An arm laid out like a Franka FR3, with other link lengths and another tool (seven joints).
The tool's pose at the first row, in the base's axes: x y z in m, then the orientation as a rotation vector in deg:
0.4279, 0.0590, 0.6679, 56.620, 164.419, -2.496
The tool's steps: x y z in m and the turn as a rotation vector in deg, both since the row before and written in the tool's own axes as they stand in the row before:
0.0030, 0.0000, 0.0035, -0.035, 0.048, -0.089
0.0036, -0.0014, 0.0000, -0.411, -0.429, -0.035
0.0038, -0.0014, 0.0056, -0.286, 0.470, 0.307
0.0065, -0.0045, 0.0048, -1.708, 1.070, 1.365
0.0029, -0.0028, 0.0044, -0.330, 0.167, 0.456
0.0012, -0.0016, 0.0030, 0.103, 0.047, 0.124
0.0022, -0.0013, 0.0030, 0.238, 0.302, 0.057
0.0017, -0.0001, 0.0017, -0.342, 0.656, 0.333
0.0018, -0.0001, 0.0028, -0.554, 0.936, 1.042
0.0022, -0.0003, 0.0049, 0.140, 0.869, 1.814
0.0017, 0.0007, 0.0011, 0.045, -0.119, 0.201
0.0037, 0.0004, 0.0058, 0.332, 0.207, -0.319
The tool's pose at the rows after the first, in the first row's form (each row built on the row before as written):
0.4259, 0.0606, 0.6641, 56.501, 164.498, -2.430
0.4222, 0.0617, 0.6637, 56.248, 164.021, -2.048
0.4189, 0.0626, 0.6577, 56.774, 164.215, -1.384
0.4115, 0.0628, 0.6521, 58.726, 163.995, 1.711
0.4079, 0.0624, 0.6473, 59.366, 163.811, 2.305
0.4063, 0.0619, 0.6441, 59.576, 163.823, 2.193
0.4041, 0.0623, 0.6409, 59.785, 164.138, 2.018
0.4029, 0.0633, 0.6391, 60.387, 164.441, 2.881
0.4017, 0.0644, 0.6362, 62.052, 164.544, 4.252
0.4003, 0.0657, 0.6312, 64.939, 164.391, 4.643
0.3996, 0.0674, 0.6301, 65.203, 164.195, 4.517
0.3976, 0.0704, 0.6242, 64.859, 164.670, 4.152

